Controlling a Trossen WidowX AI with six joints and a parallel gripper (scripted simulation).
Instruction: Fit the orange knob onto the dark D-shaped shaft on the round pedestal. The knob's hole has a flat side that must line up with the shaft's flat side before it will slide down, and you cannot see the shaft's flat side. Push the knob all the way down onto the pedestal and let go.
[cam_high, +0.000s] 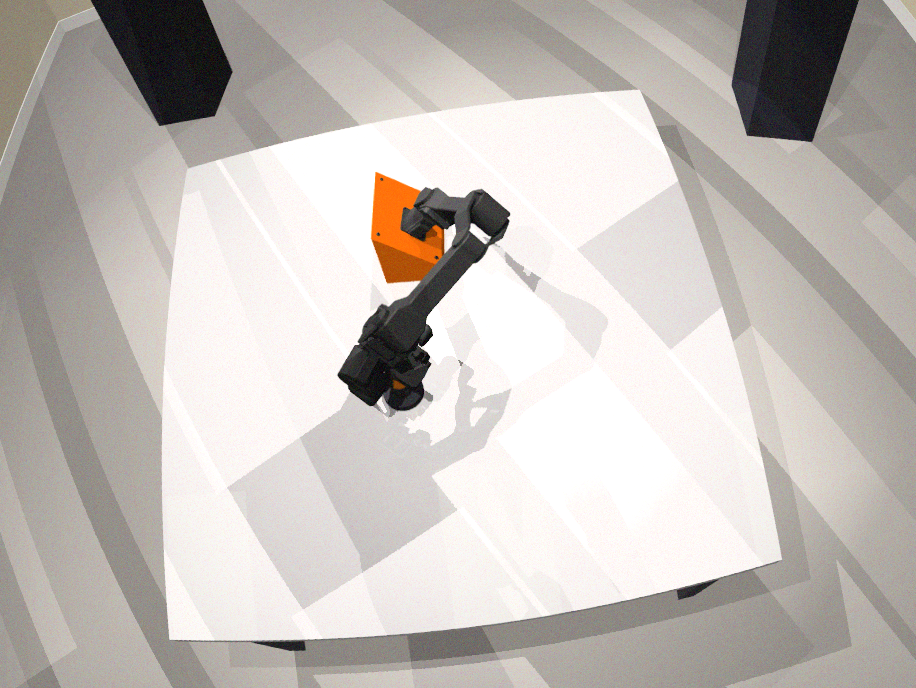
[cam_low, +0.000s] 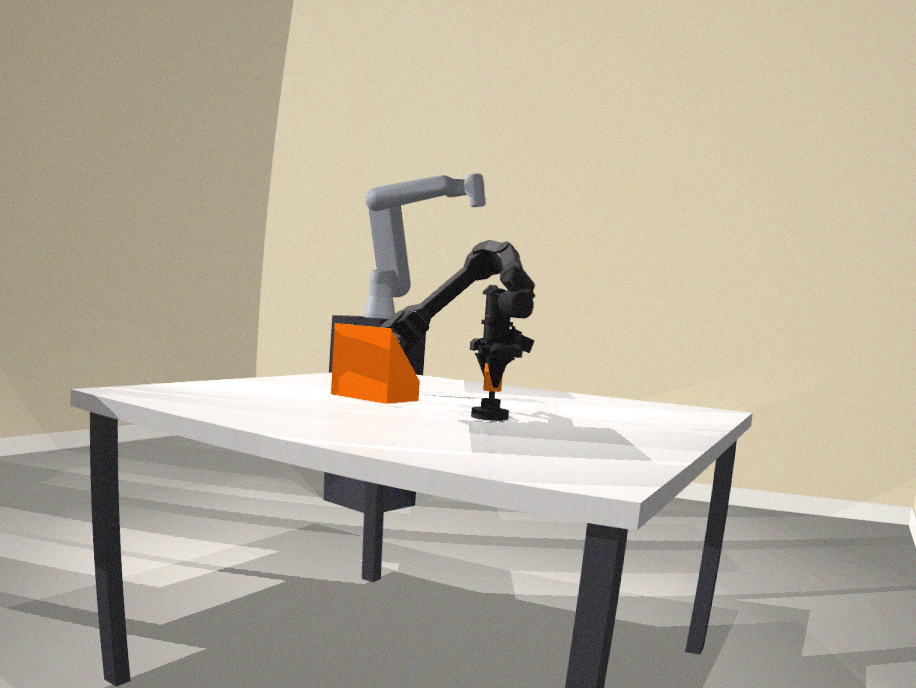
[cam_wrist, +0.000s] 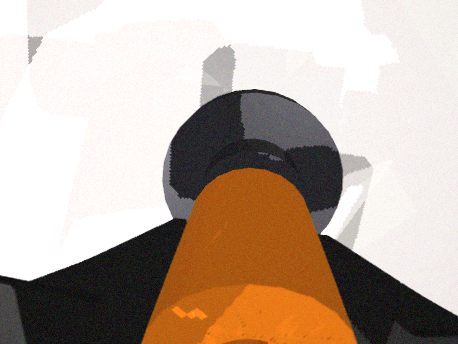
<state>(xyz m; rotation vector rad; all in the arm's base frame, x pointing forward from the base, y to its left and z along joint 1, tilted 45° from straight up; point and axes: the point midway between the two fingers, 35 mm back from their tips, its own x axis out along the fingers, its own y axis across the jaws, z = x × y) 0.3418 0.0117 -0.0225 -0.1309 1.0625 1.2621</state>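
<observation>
The orange knob lies 2 cm above my gripper tip. The rest, counted from my gripper tip: dark round pedestal 4 cm below.
</observation>
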